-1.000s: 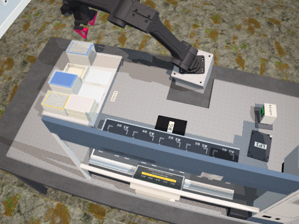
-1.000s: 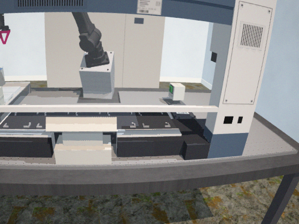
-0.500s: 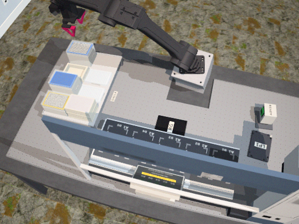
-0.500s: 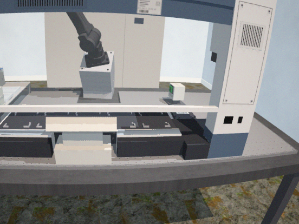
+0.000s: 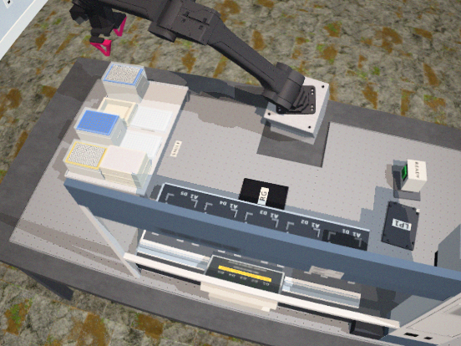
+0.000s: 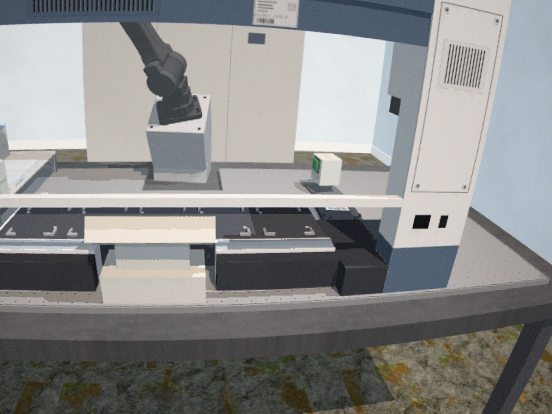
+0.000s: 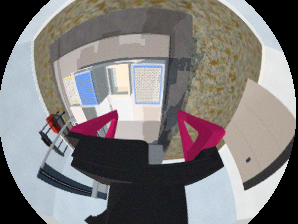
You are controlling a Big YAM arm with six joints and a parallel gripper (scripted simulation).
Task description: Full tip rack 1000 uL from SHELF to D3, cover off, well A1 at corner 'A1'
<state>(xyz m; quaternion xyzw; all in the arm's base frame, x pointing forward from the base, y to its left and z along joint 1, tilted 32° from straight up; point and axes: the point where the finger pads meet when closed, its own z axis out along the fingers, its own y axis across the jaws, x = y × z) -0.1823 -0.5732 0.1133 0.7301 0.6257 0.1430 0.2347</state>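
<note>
My gripper is now 170 mm above the blue-framed tip rack and 10 mm to the right of it. From my hand the other things lie so: shelf 240 mm below, 170 mm ahead, 30 mm to the left; then cream reservoir 230 mm below, 110 mm ahead, 20 mm to the right; then clear flat piece 240 mm ahead, 220 mm below, 90 mm to the left.
</note>
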